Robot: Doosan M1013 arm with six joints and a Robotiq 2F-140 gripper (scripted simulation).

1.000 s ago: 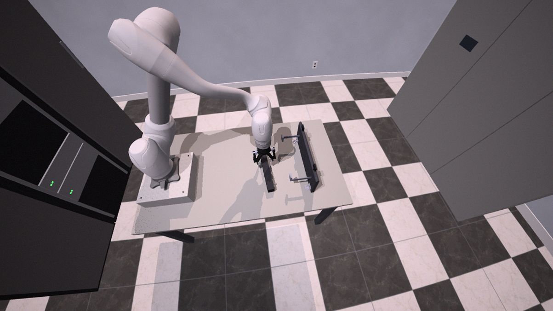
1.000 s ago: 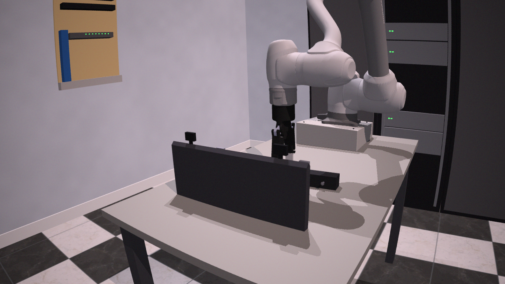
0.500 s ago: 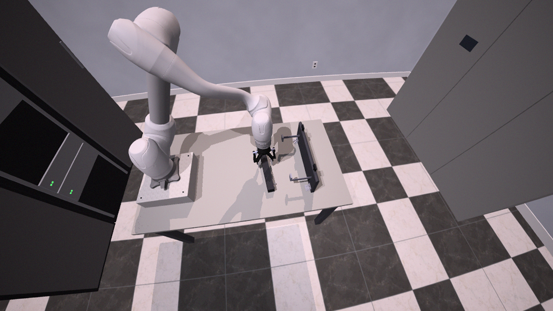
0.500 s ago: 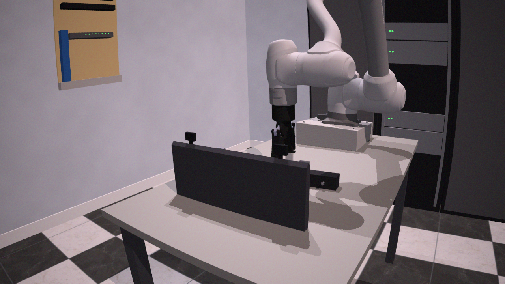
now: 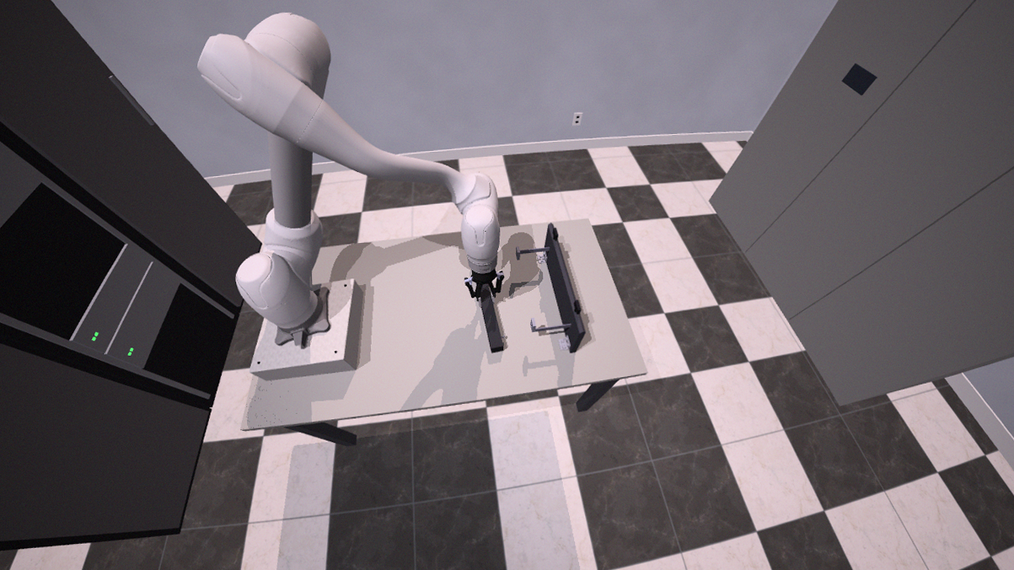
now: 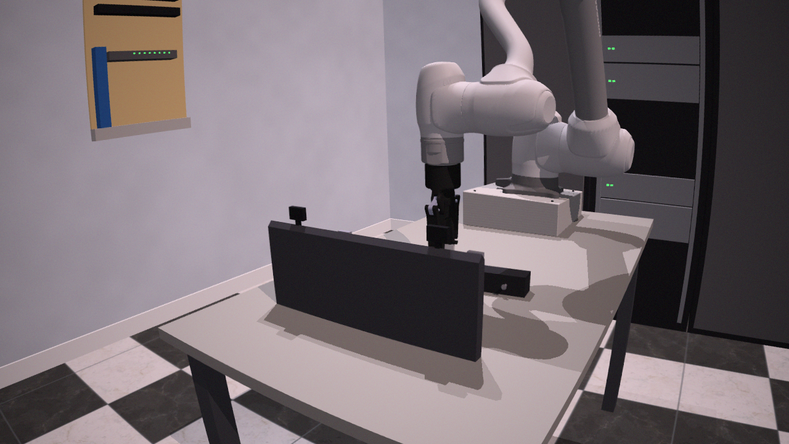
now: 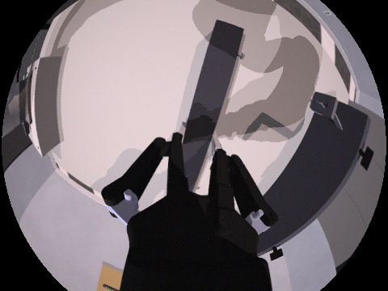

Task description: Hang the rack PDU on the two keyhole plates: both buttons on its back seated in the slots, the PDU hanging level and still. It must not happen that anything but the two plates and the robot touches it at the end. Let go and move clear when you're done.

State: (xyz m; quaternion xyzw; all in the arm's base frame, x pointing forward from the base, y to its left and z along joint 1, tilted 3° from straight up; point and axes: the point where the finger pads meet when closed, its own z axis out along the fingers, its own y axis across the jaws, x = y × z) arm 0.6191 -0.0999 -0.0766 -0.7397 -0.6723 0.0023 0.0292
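Right now my hand is 20 mm short of the rack PDU and 20 mm above it. The rest, counted from my hand: dark upright panel (270 mm ahead, 60 mm to the right, 40 mm above).
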